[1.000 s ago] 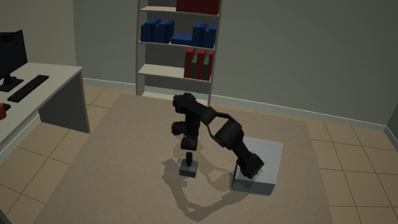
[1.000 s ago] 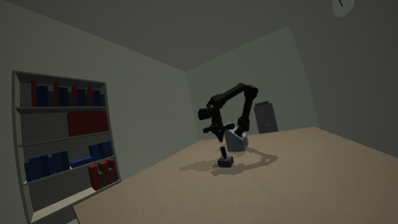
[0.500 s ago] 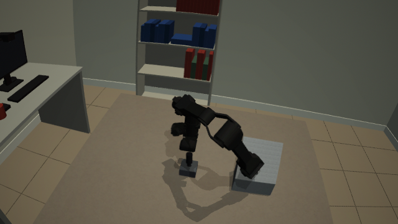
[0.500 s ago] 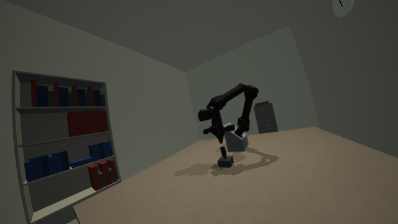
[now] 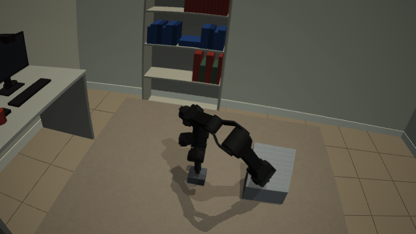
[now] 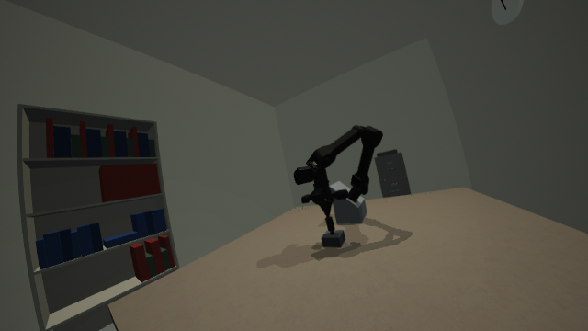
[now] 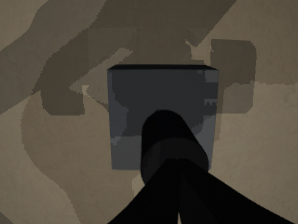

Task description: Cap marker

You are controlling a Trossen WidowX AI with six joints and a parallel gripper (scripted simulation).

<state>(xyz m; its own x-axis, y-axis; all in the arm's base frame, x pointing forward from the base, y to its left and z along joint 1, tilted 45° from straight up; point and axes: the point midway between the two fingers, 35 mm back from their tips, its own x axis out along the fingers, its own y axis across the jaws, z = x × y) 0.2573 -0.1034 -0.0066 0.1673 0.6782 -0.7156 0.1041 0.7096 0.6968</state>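
The holder block is 90 mm below my gripper tip and 10 mm behind it. The rest, counted from my gripper tip: marker cap: 30 mm below.
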